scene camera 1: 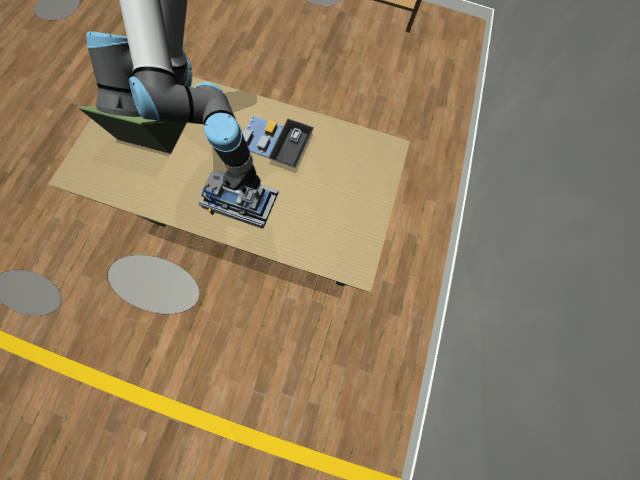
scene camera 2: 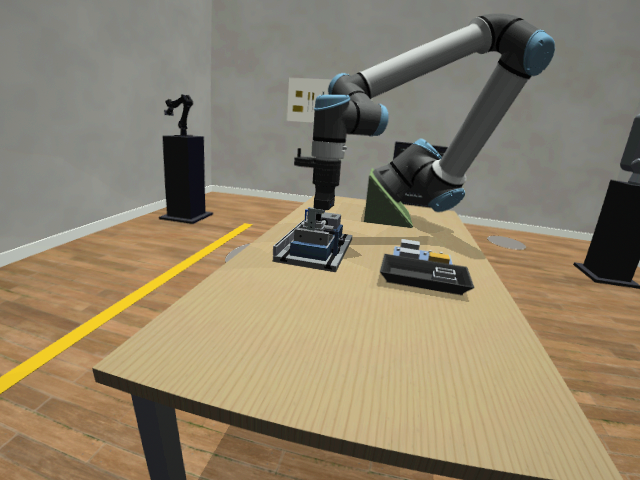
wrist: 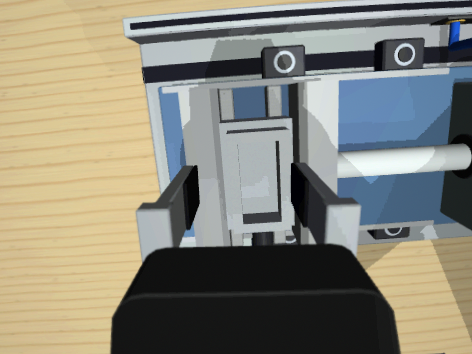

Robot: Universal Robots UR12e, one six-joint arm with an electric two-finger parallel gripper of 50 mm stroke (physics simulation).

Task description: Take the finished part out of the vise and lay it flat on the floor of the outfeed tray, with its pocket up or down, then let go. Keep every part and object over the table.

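Where they show: gripper, between the fingertips: (scene camera 1: 251,194) (scene camera 2: 314,227) (wrist: 244,183); arm's base, origin of its link: (scene camera 1: 125,111) (scene camera 2: 385,187).
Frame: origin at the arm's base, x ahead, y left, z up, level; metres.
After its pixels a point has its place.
The finished part (wrist: 260,175) @(x 0.655, y -0.185, z -0.035 m), a light grey block with a rectangular pocket facing up, sits between the jaws of the vise (wrist: 322,110) @(x 0.620, y -0.216, z -0.040 m) (scene camera 2: 311,249) @(x 0.716, y -0.173, z -0.087 m). A narrow dark gap shows along its right side in the wrist view. My gripper (wrist: 244,183) @(x 0.664, y -0.181, z -0.036 m) (scene camera 2: 316,212) is open and empty, pointing down over the vise. Its fingers appear on the left and right of the part in the wrist view, apart from it. How deep the fingertips reach is hard to tell. The black outfeed tray (scene camera 1: 289,153) @(x 0.718, y 0.108, z -0.124 m) (scene camera 2: 423,279) @(x 0.783, y 0.139, z -0.096 m) stands across the table, with a grey pocketed part (scene camera 1: 295,134) @(x 0.717, y 0.204, z -0.103 m) (scene camera 2: 444,273) @(x 0.733, y 0.198, z -0.092 m) at one end.
A blue plate (scene camera 1: 261,129) @(x 0.539, y 0.194, z -0.128 m) with grey blocks (scene camera 1: 263,143) @(x 0.594, y 0.099, z -0.092 m) and a yellow block (scene camera 1: 270,127) @(x 0.593, y 0.194, z -0.092 m) (scene camera 2: 439,256) @(x 0.602, y 0.199, z -0.092 m) adjoins the tray. Clamps (wrist: 283,61) @(x 0.630, y -0.247, z -0.098 m) and a white rod (wrist: 405,160) @(x 0.568, y -0.182, z -0.050 m) belong to the vise area. A green wedge mount (scene camera 2: 382,206) @(x 0.169, y 0.000, z -0.057 m) stands under the arm's base.
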